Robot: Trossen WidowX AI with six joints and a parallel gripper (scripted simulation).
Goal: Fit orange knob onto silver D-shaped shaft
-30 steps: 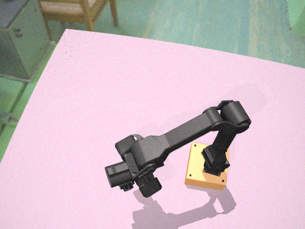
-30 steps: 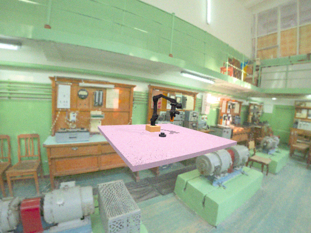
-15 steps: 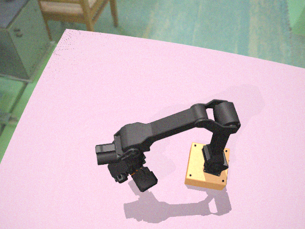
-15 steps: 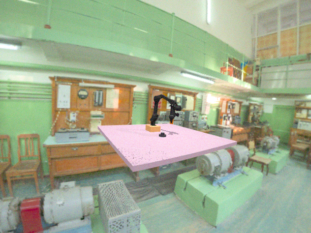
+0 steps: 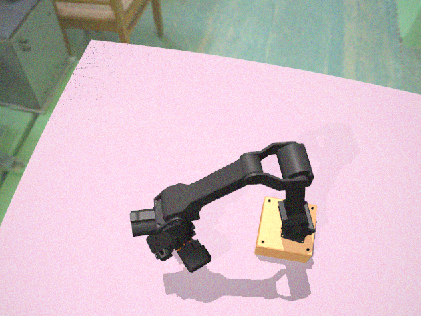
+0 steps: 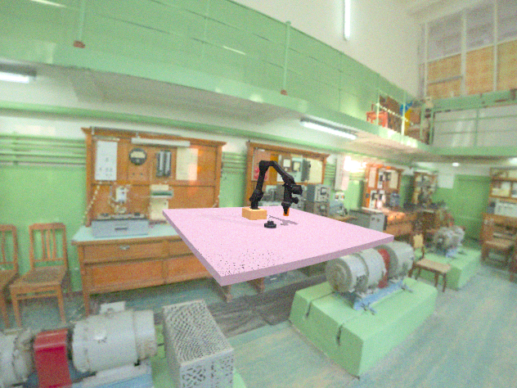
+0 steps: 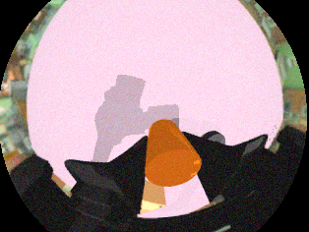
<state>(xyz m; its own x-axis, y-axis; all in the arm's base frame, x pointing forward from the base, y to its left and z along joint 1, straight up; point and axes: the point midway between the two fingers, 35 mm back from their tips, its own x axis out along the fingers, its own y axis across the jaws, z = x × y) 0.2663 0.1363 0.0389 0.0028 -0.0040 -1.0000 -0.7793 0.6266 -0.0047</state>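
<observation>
The dark round pedestal lies 160 mm to the right of my gripper tip, 50 mm ahead of it and 40 mm below it. From my gripper tip the other things lie so: orange knob: 30 mm above.
</observation>
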